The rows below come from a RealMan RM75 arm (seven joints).
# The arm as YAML. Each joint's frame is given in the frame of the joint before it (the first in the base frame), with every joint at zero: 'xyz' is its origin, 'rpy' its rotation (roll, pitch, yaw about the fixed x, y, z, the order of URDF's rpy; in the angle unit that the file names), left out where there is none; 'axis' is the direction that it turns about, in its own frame. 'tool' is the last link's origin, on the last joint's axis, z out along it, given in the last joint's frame.
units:
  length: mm
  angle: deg
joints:
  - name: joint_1
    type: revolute
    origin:
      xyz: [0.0, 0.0, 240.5]
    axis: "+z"
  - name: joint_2
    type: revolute
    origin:
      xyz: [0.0, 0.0, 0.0]
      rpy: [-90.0, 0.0, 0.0]
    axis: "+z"
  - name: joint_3
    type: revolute
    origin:
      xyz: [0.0, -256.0, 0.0]
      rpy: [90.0, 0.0, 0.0]
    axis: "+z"
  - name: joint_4
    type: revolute
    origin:
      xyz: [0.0, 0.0, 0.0]
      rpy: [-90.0, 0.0, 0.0]
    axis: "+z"
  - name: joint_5
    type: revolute
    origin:
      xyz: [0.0, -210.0, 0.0]
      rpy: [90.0, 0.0, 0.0]
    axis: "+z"
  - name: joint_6
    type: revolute
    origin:
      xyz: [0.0, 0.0, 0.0]
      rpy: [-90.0, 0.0, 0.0]
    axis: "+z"
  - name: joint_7
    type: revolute
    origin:
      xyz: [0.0, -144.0, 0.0]
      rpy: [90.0, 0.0, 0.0]
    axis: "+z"
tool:
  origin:
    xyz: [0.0, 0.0, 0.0]
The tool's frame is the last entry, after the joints.
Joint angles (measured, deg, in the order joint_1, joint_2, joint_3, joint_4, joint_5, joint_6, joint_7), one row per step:
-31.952, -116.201, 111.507, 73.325, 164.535, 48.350, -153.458
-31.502, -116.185, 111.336, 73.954, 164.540, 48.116, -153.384
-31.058, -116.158, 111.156, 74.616, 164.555, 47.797, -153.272
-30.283, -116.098, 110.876, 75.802, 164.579, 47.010, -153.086
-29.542, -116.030, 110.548, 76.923, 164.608, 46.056, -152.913
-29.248, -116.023, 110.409, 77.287, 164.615, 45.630, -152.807
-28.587, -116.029, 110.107, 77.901, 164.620, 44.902, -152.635
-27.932, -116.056, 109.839, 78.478, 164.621, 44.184, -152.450
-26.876, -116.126, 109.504, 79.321, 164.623, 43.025, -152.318
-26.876, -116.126, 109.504, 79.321, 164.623, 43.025, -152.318
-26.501, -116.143, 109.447, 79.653, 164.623, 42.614, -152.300
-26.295, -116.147, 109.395, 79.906, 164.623, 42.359, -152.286
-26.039, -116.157, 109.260, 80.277, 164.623, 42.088, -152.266
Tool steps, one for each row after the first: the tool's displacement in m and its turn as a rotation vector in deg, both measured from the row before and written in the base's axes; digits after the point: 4 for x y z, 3 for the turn. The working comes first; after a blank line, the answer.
Tool pose at each row, in the base's axes (x y z in m, rotation vector in deg; the steps are taken from these numbers as rounded here):
-0.1672, 0.3804, -0.0656, -136.780, -7.946, 26.854
-0.1664, 0.3800, -0.0642, -136.601, -7.960, 26.124
-0.1652, 0.3798, -0.0627, -136.374, -7.848, 25.301
-0.1625, 0.3796, -0.0598, -135.894, -7.486, 23.623
-0.1596, 0.3799, -0.0566, -135.287, -7.089, 21.826
-0.1588, 0.3801, -0.0554, -135.043, -6.938, 21.146
-0.1583, 0.3800, -0.0532, -134.582, -6.947, 20.027
-0.1580, 0.3798, -0.0513, -134.146, -6.944, 18.967
-0.1578, 0.3791, -0.0486, -133.472, -7.116, 17.302
-0.1578, 0.3791, -0.0486, -133.472, -7.116, 17.302
-0.1575, 0.3786, -0.0478, -133.254, -7.133, 16.701
-0.1569, 0.3785, -0.0471, -133.094, -7.086, 16.270
-0.1561, 0.3785, -0.0459, -132.851, -7.065, 15.701

0.0008, -0.0004, 0.0014, 0.305, -0.483, -0.221
0.0012, -0.0002, 0.0015, 0.353, -0.508, -0.343
0.0027, -0.0002, 0.0029, 0.715, -1.001, -0.799
0.0029, 0.0003, 0.0032, 0.840, -1.062, -0.872
0.0008, 0.0002, 0.0012, 0.328, -0.402, -0.332
0.0005, -0.0001, 0.0022, 0.613, -0.730, -0.366
0.0003, -0.0002, 0.0019, 0.574, -0.692, -0.356
0.0002, -0.0007, 0.0027, 0.892, -1.147, -0.431
0.0000, 0.0000, 0.0000, 0.000, 0.000, 0.000
0.0003, -0.0005, 0.0008, 0.292, -0.406, -0.187
0.0006, -0.0001, 0.0007, 0.209, -0.273, -0.177
0.0008, 0.0000, 0.0012, 0.307, -0.370, -0.206

